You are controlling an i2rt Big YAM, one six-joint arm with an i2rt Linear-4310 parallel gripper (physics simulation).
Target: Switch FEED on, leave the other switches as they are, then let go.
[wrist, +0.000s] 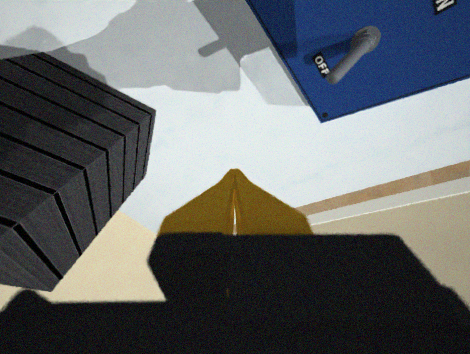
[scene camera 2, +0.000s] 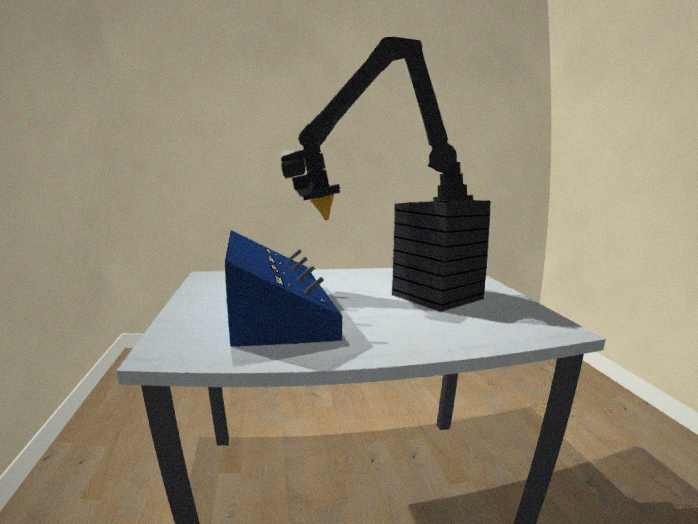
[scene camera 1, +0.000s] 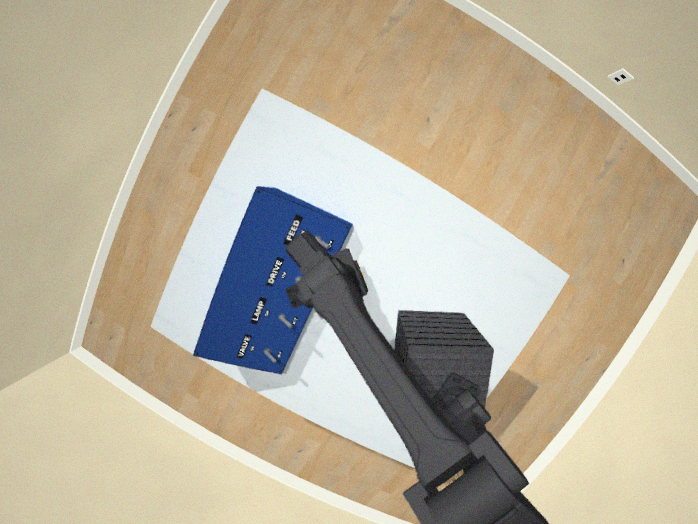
In view: my gripper (wrist: 234, 176) and a feed lever (wrist: 346, 63).
